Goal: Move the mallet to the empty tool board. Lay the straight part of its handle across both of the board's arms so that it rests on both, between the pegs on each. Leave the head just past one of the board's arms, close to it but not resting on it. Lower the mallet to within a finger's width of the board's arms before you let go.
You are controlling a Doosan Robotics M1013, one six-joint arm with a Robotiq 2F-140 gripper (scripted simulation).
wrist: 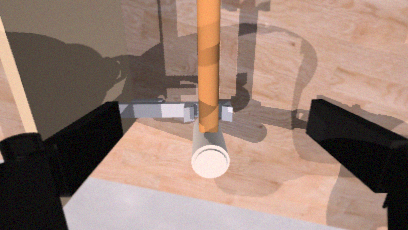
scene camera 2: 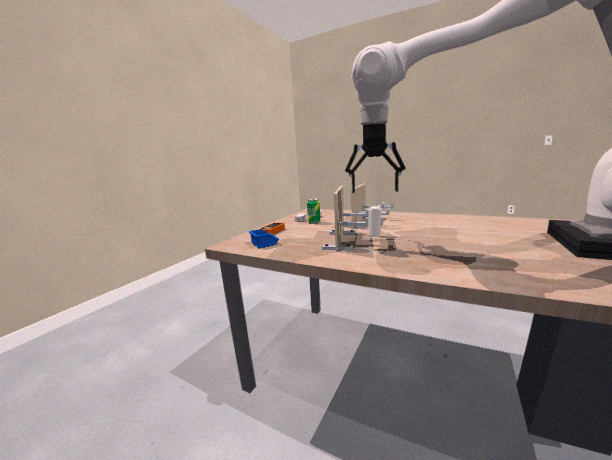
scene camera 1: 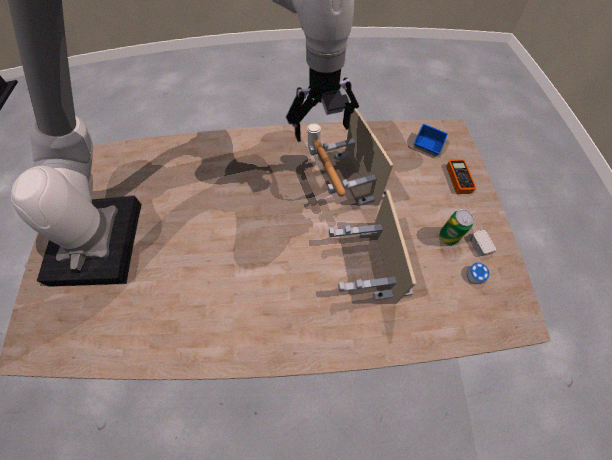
In view: my gripper (scene camera 1: pixel 322 132), a mallet (scene camera 1: pixel 314 130), a tool board (scene camera 1: pixel 396 260) and a tool board (scene camera 1: pixel 373 164).
My gripper also shows in the wrist view (wrist: pixel 214 117) and in scene camera 2 (scene camera 2: pixel 374 191).
